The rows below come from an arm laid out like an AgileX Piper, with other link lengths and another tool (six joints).
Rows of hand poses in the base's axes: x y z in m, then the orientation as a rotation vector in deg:
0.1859, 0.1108, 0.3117, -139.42, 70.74, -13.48
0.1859, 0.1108, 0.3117, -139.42, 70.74, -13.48
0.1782, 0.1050, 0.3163, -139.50, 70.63, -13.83
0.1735, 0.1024, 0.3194, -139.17, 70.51, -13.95
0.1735, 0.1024, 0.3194, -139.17, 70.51, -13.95
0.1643, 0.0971, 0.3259, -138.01, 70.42, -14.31
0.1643, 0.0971, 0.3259, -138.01, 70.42, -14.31
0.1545, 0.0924, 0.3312, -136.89, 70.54, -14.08
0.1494, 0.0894, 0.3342, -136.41, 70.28, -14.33
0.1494, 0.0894, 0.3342, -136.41, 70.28, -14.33
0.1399, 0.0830, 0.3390, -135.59, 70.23, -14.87
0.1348, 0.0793, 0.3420, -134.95, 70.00, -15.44
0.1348, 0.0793, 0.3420, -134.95, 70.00, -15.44
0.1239, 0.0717, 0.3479, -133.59, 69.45, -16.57
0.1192, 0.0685, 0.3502, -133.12, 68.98, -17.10
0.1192, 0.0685, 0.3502, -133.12, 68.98, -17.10
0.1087, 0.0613, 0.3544, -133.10, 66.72, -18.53
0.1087, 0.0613, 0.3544, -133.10, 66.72, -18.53
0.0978, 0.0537, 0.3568, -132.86, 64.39, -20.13
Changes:
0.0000, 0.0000, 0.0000, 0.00, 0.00, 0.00
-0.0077, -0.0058, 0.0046, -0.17, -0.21, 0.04
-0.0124, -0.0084, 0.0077, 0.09, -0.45, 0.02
-0.0124, -0.0084, 0.0077, 0.09, -0.45, 0.02
-0.0216, -0.0137, 0.0142, 0.93, -1.16, -0.27
-0.0216, -0.0137, 0.0142, 0.93, -1.16, -0.27
-0.0314, -0.0184, 0.0195, 1.90, -1.44, -0.60
-0.0365, -0.0214, 0.0225, 2.26, -1.87, -0.59
-0.0365, -0.0214, 0.0225, 2.26, -1.87, -0.59
-0.0460, -0.0278, 0.0273, 2.74, -2.54, -0.85
-0.0511, -0.0315, 0.0303, 3.10, -3.21, -0.95
-0.0511, -0.0315, 0.0303, 3.10, -3.21, -0.95
-0.0620, -0.0391, 0.0362, 3.90, -4.62, -1.12
-0.0667, -0.0423, 0.0385, 4.20, -5.28, -1.01
-0.0667, -0.0423, 0.0385, 4.20, -5.28, -1.01
-0.0772, -0.0495, 0.0427, 4.25, -6.88, 0.28
-0.0772, -0.0495, 0.0427, 4.25, -6.88, 0.28
-0.0881, -0.0571, 0.0451, 4.39, -8.69, 1.54

